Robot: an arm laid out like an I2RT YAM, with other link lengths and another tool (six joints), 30 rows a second.
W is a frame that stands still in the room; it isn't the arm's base.
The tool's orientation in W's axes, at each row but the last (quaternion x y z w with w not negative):
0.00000, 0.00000, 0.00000, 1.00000
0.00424, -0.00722, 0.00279, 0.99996
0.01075, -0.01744, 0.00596, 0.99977
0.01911, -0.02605, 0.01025, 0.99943
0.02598, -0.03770, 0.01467, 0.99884
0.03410, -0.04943, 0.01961, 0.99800
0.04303, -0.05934, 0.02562, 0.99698
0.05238, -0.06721, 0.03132, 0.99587
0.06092, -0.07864, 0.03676, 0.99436
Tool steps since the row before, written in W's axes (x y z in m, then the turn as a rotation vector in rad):
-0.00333, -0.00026, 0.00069, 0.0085, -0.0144, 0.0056
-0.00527, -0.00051, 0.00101, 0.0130, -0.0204, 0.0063
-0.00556, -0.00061, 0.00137, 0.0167, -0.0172, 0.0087
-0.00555, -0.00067, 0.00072, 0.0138, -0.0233, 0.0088
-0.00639, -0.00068, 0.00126, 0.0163, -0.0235, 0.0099
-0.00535, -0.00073, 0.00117, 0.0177, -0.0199, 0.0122
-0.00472, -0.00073, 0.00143, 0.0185, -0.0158, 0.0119
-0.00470, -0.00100, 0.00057, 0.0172, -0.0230, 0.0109
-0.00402, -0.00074, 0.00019, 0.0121, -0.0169, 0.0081
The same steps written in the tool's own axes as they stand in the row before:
-0.00333, -0.00026, 0.00069, 0.0085, -0.0144, 0.0056
-0.00526, -0.00047, 0.00109, 0.0130, -0.0204, 0.0063
-0.00552, -0.00051, 0.00158, 0.0168, -0.0172, 0.0085
-0.00552, -0.00052, 0.00103, 0.0138, -0.0232, 0.0090
-0.00629, -0.00042, 0.00177, 0.0164, -0.0235, 0.0099
-0.00523, -0.00042, 0.00173, 0.0181, -0.0198, 0.0118
-0.00454, -0.00034, 0.00203, 0.0191, -0.0158, 0.0110
-0.00463, -0.00061, 0.00128, 0.0172, -0.0229, 0.0110
-0.00398, -0.00038, 0.00089, 0.0121, -0.0168, 0.0082

